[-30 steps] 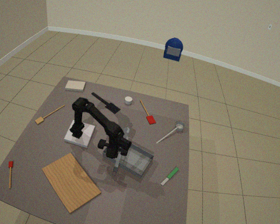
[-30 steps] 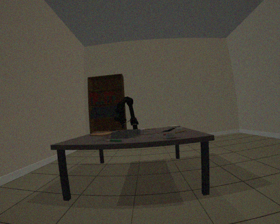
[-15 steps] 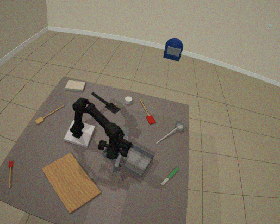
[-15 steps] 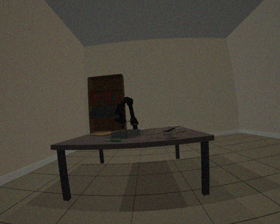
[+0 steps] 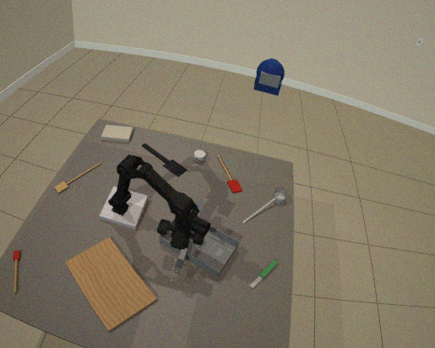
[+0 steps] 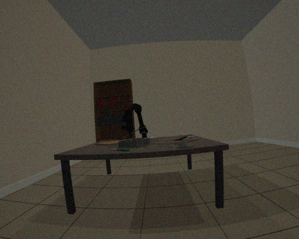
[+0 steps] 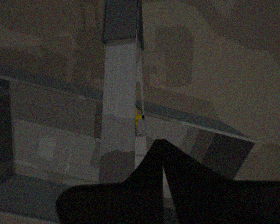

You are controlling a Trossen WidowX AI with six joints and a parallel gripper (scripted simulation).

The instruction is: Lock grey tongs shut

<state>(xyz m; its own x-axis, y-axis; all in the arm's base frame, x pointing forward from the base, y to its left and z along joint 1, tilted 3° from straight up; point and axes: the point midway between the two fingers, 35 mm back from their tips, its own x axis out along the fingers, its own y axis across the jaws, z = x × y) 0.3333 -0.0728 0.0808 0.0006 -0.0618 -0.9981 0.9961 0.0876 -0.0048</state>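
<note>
Now: gripper tip 70 mm short of the roasting tin, 60 mm to the right of it and 50 mm above it. Also, from my gripper tip: wooden board: 220 mm behind, 270 mm to the right, 70 mm below; red spatula: 90 mm ahead, 530 mm to the left, 70 mm below; black spatula: 280 mm behind, 500 mm to the left, 70 mm below.
</note>
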